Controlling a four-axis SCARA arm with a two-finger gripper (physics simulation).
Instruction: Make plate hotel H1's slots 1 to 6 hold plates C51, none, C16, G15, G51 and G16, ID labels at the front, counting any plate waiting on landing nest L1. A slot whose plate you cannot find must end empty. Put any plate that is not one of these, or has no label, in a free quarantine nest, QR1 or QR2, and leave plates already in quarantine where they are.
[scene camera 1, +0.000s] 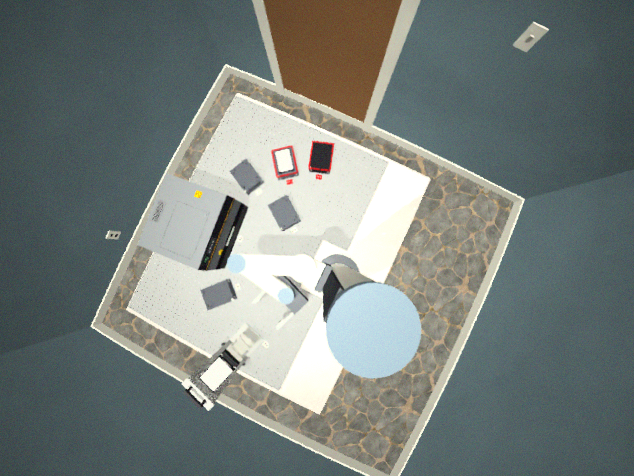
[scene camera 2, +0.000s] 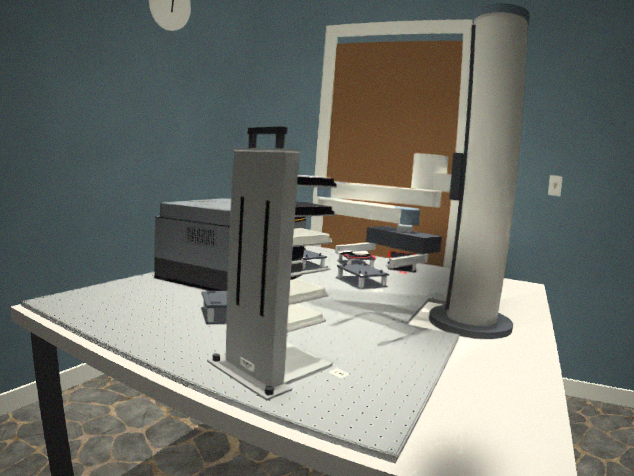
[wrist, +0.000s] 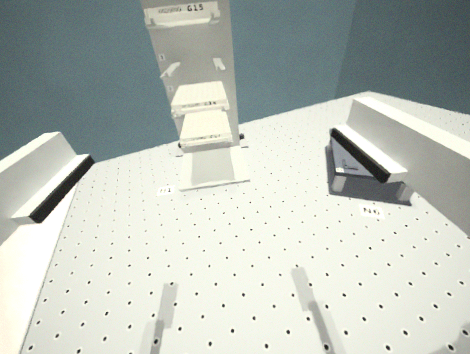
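Observation:
Hotel H1 (scene camera 2: 261, 245) (wrist: 197, 52) stands upright. In the wrist view its lowest plate (wrist: 206, 125) has a blurred label like C51, slot 2's plate (wrist: 200, 95) reads like C16, slot 3 shows bare brackets, and plate G15 (wrist: 182, 15) is in slot 4. Two black plates (scene camera 2: 315, 180) (scene camera 2: 313, 209) sit in slots 6 and 5, labels unreadable. My gripper (scene camera 1: 265, 315) (scene camera 2: 363, 257) (wrist: 210, 131) is open and empty, in front of the hotel and apart from it. A white plate (scene camera 1: 284, 160) lies in one red-rimmed nest; the other nest (scene camera 1: 319, 170) shows black inside, seemingly a plate.
Grey nest N6 (scene camera 1: 218, 294) (scene camera 2: 214, 306) (wrist: 350, 157) stands right of the hotel in the wrist view. Two more grey nests (scene camera 1: 246, 176) (scene camera 1: 284, 212) stand farther back; I cannot read which is L1. A grey machine (scene camera 1: 179, 222) (scene camera 2: 192, 245) stands at the board's side.

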